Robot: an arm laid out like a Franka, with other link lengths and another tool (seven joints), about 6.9 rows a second.
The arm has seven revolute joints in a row. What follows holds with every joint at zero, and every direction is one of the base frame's.
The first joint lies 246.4 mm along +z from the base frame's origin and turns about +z.
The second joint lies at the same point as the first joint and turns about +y.
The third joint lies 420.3 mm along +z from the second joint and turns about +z.
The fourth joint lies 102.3 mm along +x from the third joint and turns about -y.
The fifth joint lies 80 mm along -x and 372.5 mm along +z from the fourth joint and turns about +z.
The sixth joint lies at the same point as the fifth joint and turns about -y.
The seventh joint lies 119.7 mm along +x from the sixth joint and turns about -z.
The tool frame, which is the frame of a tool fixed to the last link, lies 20 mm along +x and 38 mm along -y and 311.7 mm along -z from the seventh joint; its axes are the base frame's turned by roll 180, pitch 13.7 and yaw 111.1 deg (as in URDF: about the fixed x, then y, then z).
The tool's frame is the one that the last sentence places.
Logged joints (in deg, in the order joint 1, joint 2, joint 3, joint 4, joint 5, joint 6, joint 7), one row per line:
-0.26, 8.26, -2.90, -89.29, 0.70, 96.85, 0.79
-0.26, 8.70, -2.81, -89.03, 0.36, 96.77, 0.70
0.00, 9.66, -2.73, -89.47, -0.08, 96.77, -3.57
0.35, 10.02, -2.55, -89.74, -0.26, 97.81, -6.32
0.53, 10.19, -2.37, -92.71, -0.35, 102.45, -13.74
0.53, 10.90, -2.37, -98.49, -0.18, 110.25, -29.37
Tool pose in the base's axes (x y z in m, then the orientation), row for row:
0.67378, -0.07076, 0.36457, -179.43, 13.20, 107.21
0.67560, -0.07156, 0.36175, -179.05, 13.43, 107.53
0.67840, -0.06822, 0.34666, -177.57, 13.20, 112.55
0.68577, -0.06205, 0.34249, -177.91, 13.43, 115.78
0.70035, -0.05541, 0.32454, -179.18, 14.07, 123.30
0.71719, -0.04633, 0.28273, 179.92, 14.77, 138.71
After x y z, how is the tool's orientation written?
As angles about the fixed x, y, z axes (roll, pitch, yaw), in degrees.
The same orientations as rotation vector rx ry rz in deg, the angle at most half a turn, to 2 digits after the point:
100.52, 136.20, -12.30
100.17, 136.42, -12.91
94.63, 141.00, -13.90
90.26, 143.15, -13.21
79.75, 147.48, -10.88
58.51, 155.33, -7.48

